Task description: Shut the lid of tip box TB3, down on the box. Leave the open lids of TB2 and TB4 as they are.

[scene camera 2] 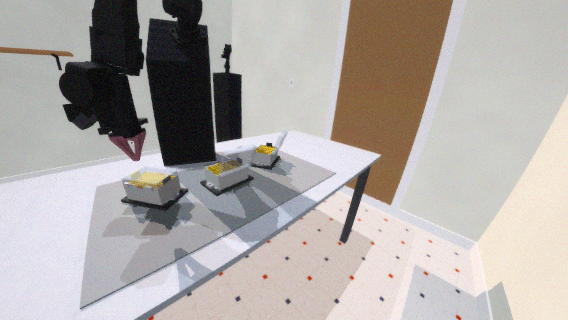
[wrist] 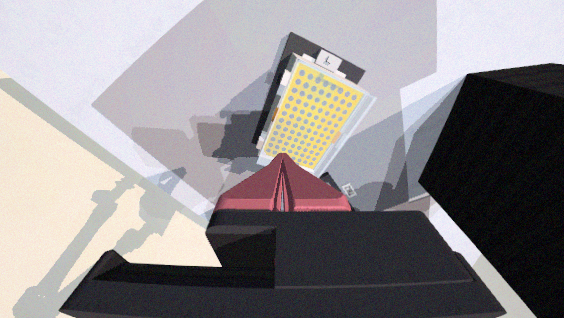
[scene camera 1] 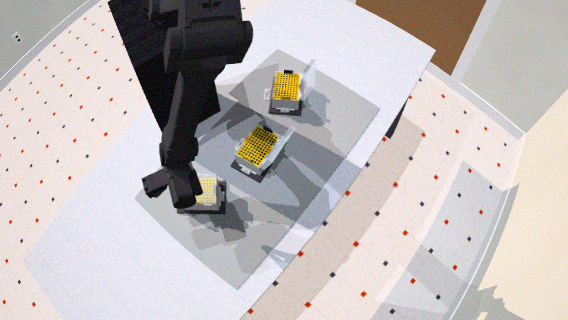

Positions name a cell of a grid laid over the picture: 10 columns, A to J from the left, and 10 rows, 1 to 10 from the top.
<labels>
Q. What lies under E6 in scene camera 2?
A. A clear lid.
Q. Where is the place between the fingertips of my gripper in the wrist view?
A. F6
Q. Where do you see a clear lid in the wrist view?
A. F4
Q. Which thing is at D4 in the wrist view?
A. A grey mat.
</labels>
